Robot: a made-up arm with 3 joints. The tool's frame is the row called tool. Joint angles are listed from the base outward.
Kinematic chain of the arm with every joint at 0, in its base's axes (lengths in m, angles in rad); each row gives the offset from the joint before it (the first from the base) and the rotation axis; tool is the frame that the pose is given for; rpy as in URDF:
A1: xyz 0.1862 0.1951 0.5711 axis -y
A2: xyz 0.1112 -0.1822 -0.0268 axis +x
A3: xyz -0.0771 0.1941 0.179 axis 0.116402 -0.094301 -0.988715
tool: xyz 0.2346 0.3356 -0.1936 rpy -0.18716 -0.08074 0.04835
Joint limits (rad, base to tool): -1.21..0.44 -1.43..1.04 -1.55..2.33
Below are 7 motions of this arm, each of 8 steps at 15 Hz.
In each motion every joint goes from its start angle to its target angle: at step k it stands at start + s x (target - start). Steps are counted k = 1, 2, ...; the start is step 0. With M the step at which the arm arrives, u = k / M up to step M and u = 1 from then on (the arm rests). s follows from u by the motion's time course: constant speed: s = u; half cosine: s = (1 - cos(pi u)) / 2; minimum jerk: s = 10 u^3 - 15 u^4 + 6 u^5.
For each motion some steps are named. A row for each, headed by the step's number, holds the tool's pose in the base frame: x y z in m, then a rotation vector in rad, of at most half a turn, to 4 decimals.
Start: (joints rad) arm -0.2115 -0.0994 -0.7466
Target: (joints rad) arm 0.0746 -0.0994 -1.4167
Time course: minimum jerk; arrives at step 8
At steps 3, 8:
3: 0.0704 0.5595 0.4435 -0.2655 0.0945 0.9966
8: -0.0602 0.4416 0.4147 -0.3921 -0.0513 1.4495

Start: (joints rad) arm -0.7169 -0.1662 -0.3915
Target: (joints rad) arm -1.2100 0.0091 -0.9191
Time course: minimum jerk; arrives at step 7
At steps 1, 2, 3, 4, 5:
1: 0.1658 0.5827 0.3769 -0.1899 0.6612 0.5644
2: 0.1419 0.5875 0.4030 -0.1318 0.7165 0.6245
3: 0.1069 0.5917 0.4571 -0.0156 0.8115 0.7283
4: 0.0817 0.5888 0.5279 0.1370 0.9120 0.8386
5: 0.0746 0.5797 0.5899 0.2775 0.9856 0.9200

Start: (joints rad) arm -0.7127 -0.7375 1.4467
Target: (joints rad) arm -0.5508 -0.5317 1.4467
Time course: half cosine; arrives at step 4
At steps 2, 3, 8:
2: 0.5383 0.0547 0.3247 -0.9438 0.0008 -1.0718
3: 0.5534 0.0520 0.3478 -0.8621 0.0052 -1.1307
8: 0.5592 0.0508 0.3575 -0.8272 0.0070 -1.1536

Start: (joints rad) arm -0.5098 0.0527 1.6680
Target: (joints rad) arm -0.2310 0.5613 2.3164
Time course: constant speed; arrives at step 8
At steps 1, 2, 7, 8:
1: 0.5169 -0.0852 0.4212 -0.3285 0.3819 -1.6892
2: 0.4964 -0.1117 0.4326 -0.2642 0.4072 -1.7867
7: 0.3574 -0.1910 0.4379 0.0521 0.6370 -2.2072
8: 0.3265 -0.1947 0.4309 0.1106 0.7046 -2.2752

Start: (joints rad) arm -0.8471 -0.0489 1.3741
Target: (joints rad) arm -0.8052 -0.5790 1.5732
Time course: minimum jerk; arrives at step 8
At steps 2, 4, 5, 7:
2: 0.4942 0.0504 0.2591 -0.6891 0.5620 -1.1882
4: 0.4918 0.0318 0.2749 -0.8435 0.3799 -1.1698
5: 0.4924 0.0230 0.2871 -0.9229 0.2697 -1.1566
7: 0.4944 0.0152 0.3040 -1.0067 0.1370 -1.1385

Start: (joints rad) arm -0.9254 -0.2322 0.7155
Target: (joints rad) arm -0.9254 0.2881 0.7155
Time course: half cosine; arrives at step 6
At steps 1, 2, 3, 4, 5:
1: 0.4069 0.3181 0.1788 -0.5916 0.7317 -0.4644
2: 0.4302 0.3198 0.1964 -0.5114 0.7670 -0.5121
3: 0.4621 0.3177 0.2203 -0.4004 0.8134 -0.5761
4: 0.4934 0.3104 0.2439 -0.2877 0.8577 -0.6387
5: 0.5157 0.3019 0.2607 -0.2041 0.8886 -0.6836

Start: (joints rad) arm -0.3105 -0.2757 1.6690
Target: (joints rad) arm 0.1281 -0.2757 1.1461
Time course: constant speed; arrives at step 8
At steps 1, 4, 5, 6, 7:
1: 0.5818 -0.0148 0.5077 -0.4374 -0.0855 -1.4882
4: 0.6218 0.0535 0.5481 -0.3434 -0.1880 -1.3282
5: 0.6313 0.0775 0.5635 -0.3179 -0.2255 -1.2738
6: 0.6387 0.1020 0.5795 -0.2953 -0.2646 -1.2190
7: 0.6440 0.1267 0.5959 -0.2756 -0.3049 -1.1639

